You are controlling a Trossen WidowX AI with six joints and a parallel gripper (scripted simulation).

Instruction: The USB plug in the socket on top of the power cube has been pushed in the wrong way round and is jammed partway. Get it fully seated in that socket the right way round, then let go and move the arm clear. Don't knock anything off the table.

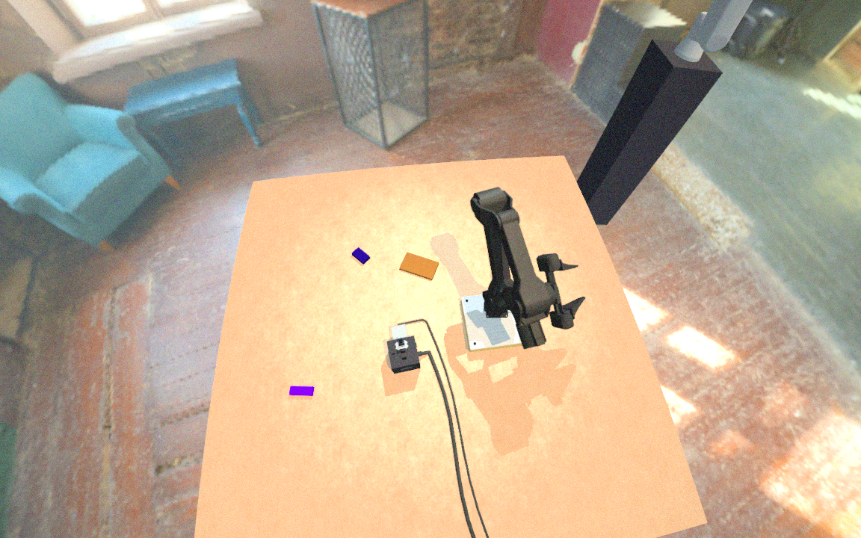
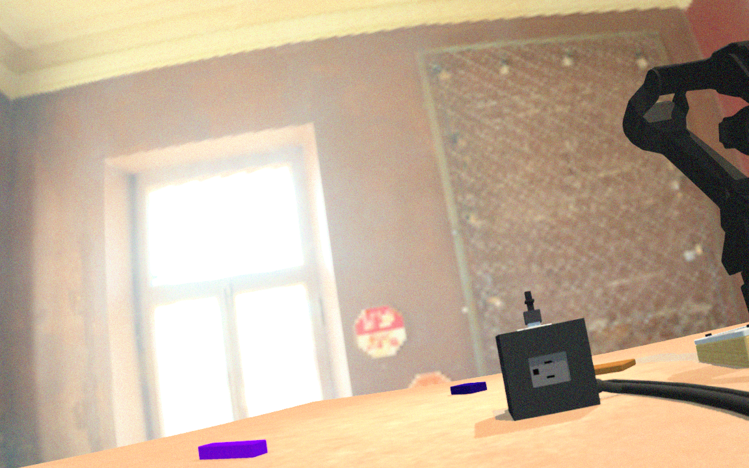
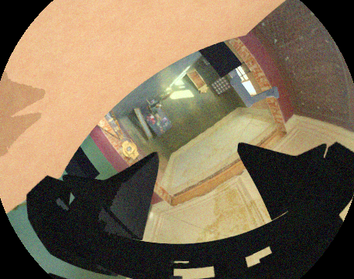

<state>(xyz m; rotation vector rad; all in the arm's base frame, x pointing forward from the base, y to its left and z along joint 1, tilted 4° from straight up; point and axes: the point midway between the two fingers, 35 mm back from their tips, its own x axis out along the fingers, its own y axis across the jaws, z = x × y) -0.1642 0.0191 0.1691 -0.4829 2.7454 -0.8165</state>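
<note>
Now: gripper tip 46 cm short of the USB plug, 13 cm to the right of it and 11 cm above it. Round my gripper tip: orange-brown slab: 42 cm ahead, 20 cm below, 15 cm to the right; then dark blue block: 62 cm ahead, 20 cm below, 19 cm to the right.
</note>
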